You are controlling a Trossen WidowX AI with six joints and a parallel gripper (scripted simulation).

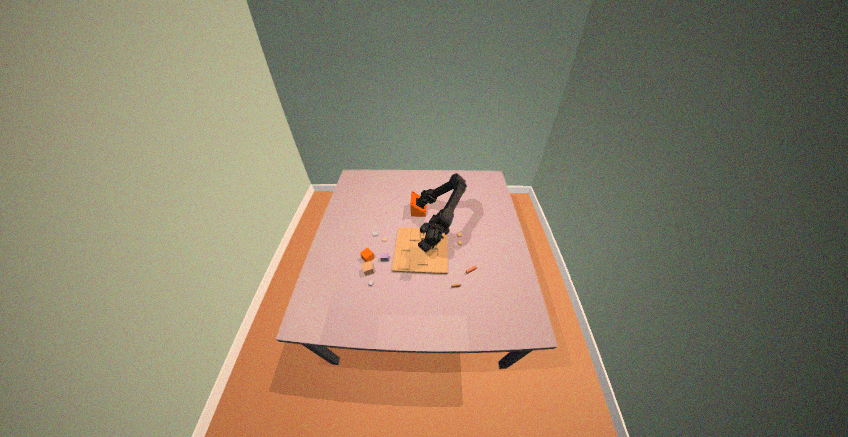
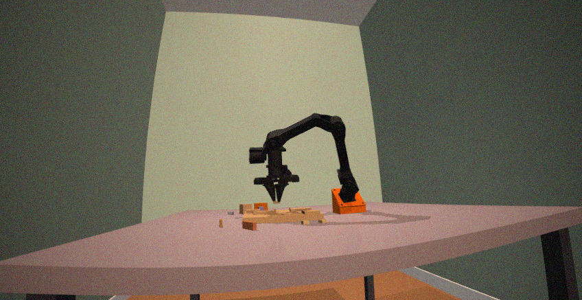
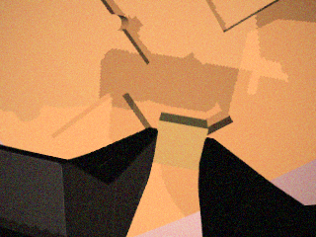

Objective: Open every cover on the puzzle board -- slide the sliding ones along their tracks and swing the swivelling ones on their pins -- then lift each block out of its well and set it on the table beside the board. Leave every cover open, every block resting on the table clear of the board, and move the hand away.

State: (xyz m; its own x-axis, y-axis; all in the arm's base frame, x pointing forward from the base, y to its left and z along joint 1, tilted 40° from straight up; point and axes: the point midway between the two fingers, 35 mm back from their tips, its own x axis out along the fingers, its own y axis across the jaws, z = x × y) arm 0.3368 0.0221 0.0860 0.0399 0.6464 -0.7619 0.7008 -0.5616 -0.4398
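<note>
The grey block is 150 mm behind my gripper tip, 350 mm to the right of it and 60 mm below it. Round my gripper tip: purple piece 30 mm ahead, 270 mm to the right, 50 mm below; then brown peg 210 mm ahead, 100 mm to the left, 60 mm below; then orange peg 120 mm ahead, 200 mm to the left, 60 mm below.
</note>
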